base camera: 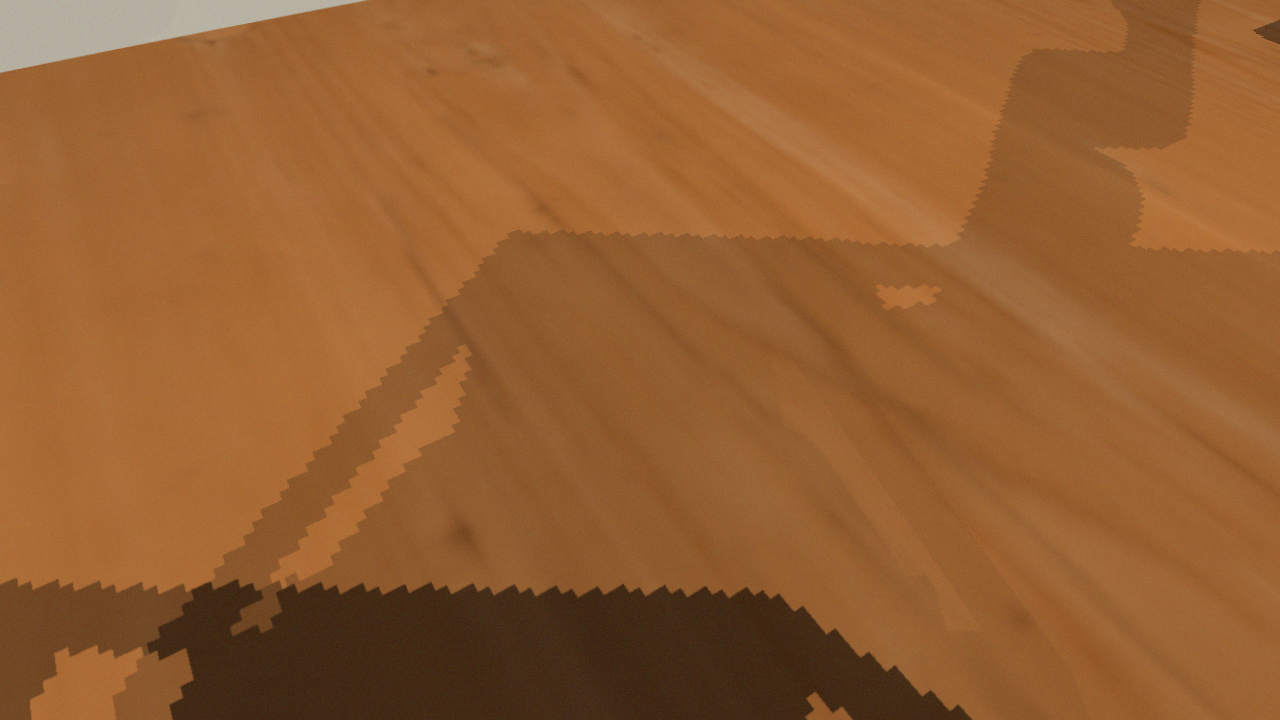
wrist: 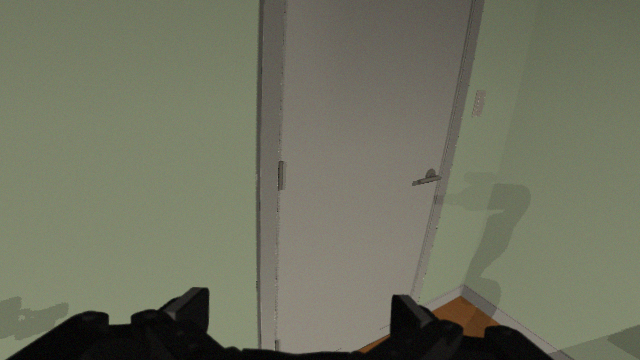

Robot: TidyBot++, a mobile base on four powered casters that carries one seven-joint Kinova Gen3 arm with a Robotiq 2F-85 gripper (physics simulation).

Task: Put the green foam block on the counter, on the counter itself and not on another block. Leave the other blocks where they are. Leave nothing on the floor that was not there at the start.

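Places are measured from the arm's base along level axes (x ahead, y left, z up), in metres.
Pixels of known places: gripper, fingertip midpoint: (wrist: pixel 300 312).
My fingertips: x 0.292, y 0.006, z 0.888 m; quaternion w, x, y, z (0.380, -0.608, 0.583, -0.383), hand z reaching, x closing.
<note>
Behind a point stands the place of what it marks.
My gripper (wrist: pixel 300 312) @(y 0.006, x 0.292, z 0.888 m) is open, its two black fingers wide apart at the bottom of the wrist view, with a door and wall beyond and no block between them. The green foam block, the other blocks and the counter do not show in the wrist view or the base camera view.
A closed grey door (wrist: pixel 365 165) @(y -0.169, x 1.288, z 0.615 m) with a lever handle (wrist: pixel 426 178) @(y -0.440, x 1.412, z 0.537 m) stands in the green wall (wrist: pixel 130 150) @(y 0.456, x 0.910, z 0.742 m). A room corner is to its right. The wooden floor (base camera: pixel 268 223) @(y 0.263, x 0.567, z -0.396 m) (wrist: pixel 462 312) @(y -0.937, x 1.662, z -0.396 m) carries shadows of the robot. A pale wall base (base camera: pixel 134 26) @(y 0.494, x 0.870, z -0.378 m) shows at the upper left.
</note>
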